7 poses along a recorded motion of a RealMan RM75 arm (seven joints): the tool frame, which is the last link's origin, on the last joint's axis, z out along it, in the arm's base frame.
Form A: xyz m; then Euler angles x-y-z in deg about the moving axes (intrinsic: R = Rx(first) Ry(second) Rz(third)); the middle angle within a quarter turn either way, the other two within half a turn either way.
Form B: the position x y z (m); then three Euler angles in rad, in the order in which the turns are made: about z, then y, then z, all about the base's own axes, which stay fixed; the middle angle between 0 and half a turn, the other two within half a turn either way. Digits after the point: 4 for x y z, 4 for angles.
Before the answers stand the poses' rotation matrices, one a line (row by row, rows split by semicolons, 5 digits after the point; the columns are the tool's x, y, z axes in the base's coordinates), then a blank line. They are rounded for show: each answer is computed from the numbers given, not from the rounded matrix.
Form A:
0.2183, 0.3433, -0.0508, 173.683, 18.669, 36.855
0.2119, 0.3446, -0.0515, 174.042, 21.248, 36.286
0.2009, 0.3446, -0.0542, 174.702, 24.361, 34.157
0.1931, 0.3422, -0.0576, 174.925, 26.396, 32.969
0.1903, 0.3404, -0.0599, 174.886, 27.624, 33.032
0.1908, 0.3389, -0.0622, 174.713, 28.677, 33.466
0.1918, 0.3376, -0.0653, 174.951, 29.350, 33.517
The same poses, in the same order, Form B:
0.75805 -0.56823 0.32010; -0.56797 -0.81642 -0.10424; 0.32057 -0.10279 -0.94163
0.75128 -0.55158 0.36241; -0.55830 -0.82398 -0.09674; 0.35198 -0.12965 -0.92699
0.75383 -0.51147 0.41248; -0.52755 -0.84535 -0.08411; 0.39172 -0.15420 -0.90707
0.75150 -0.48745 0.44457; -0.50906 -0.85708 -0.07924; 0.41966 -0.16677 -0.89223
0.74280 -0.48297 0.46367; -0.50829 -0.85756 -0.07898; 0.43577 -0.17701 -0.88248
0.73189 -0.48380 0.47987; -0.51221 -0.85505 -0.08084; 0.44942 -0.18663 -0.87361
0.72671 -0.48131 0.49014; -0.51408 -0.85431 -0.07671; 0.45565 -0.19623 -0.86826

0.2183, 0.3433, -0.0508, -2.8313, 2.7982, -0.3148
0.2119, 0.3446, -0.0515, -2.7887, 2.7571, -0.2609
0.2009, 0.3446, -0.0542, -2.7666, 2.7071, -0.2012
0.1931, 0.3422, -0.0576, -2.7633, 2.6731, -0.1764
0.1903, 0.3404, -0.0599, -2.7557, 2.6519, -0.1687
0.1908, 0.3389, -0.0622, -2.7480, 2.6334, -0.1669
0.1918, 0.3376, -0.0653, -2.7349, 2.6225, -0.1552

